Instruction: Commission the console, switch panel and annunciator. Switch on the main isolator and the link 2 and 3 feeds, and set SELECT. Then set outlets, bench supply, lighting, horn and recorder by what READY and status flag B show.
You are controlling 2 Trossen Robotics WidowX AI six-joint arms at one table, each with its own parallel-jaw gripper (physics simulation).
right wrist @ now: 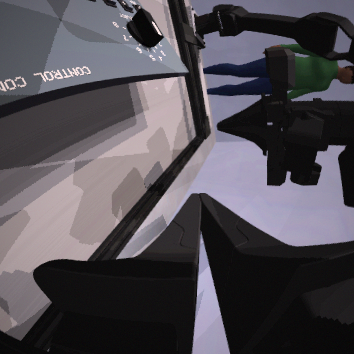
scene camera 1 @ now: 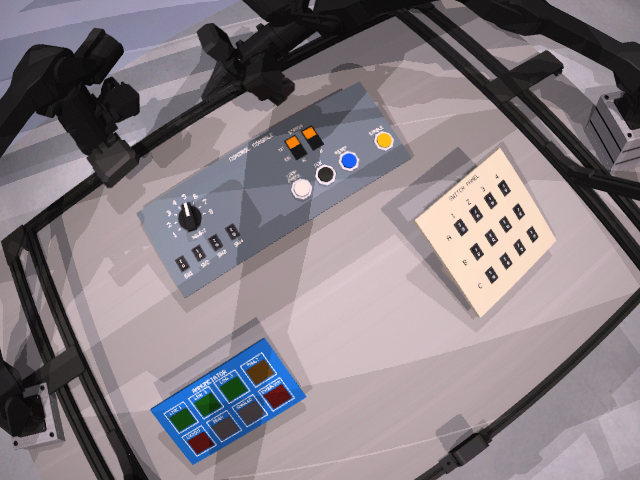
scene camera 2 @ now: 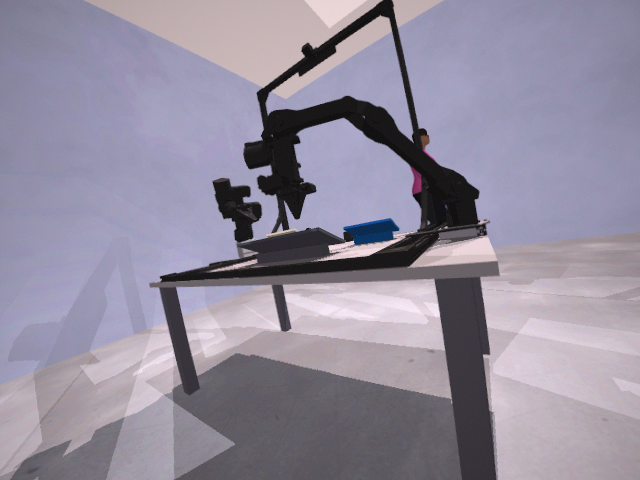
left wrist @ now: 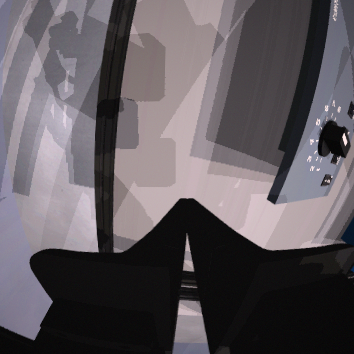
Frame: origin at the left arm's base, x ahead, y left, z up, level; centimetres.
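Seen in the pictures: left gripper, fingertip midpoint: (right wrist: 216, 125) (scene camera 2: 297, 219) (left wrist: 185, 204); right gripper, fingertip midpoint: (right wrist: 197, 199) (scene camera 1: 203, 99) (scene camera 2: 255, 220); left arm's base, origin of the base link: (right wrist: 198, 26) (scene camera 1: 29, 416) (scene camera 2: 464, 224); right arm's base, origin of the base link: (scene camera 1: 634, 112) (scene camera 2: 246, 240).
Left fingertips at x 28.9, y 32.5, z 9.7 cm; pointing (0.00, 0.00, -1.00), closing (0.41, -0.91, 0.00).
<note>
Offsets run from my left fingertips to a thing's middle. "spot": to the spot under its first point.
The grey console {spot: dy -8.7, dx +22.8, dz -5.4 cm} (scene camera 1: 268, 175) (scene camera 2: 294, 240) has its SELECT knob {dy -11.6, dx +9.7, dz -4.1 cm} (scene camera 1: 189, 217) (left wrist: 334, 139) (right wrist: 145, 27) pointing near 5. Both status flags (scene camera 1: 292, 142) (scene camera 1: 309, 133) show orange above black. A row of small switches {dy -15.6, dx +12.2, dz -7.0 cm} (scene camera 1: 215, 242) sits below the knob; their positions are hard to read. The cream switch panel {dy -27.7, dx +49.4, dz -8.0 cm} (scene camera 1: 439, 227) has three rows, A to C. The blue annunciator {dy -38.4, dx +6.7, dz -9.1 cm} (scene camera 1: 301, 395) (scene camera 2: 372, 227) has dim tiles; its READY tile {spot: dy -42.3, dx +5.5, dz -7.5 cm} (scene camera 1: 224, 426) is grey. My left gripper (scene camera 1: 108, 181) (scene camera 2: 296, 217) (left wrist: 185, 204) (right wrist: 216, 125) is shut and empty above the table's edge. My right gripper (scene camera 1: 281, 100) (right wrist: 197, 199) is shut and empty beyond the console's top edge.
The console carries white {dy -12.2, dx +26.8, dz -6.5 cm} (scene camera 1: 301, 189), black {dy -11.2, dx +30.9, dz -6.5 cm} (scene camera 1: 325, 174), blue {dy -10.2, dx +35.0, dz -6.5 cm} (scene camera 1: 348, 160) and yellow {dy -8.6, dx +41.4, dz -6.5 cm} (scene camera 1: 383, 140) buttons. Black rails (scene camera 1: 82, 387) frame the table (scene camera 2: 330, 276). People stand behind in scene camera 2 and the right wrist view.
</note>
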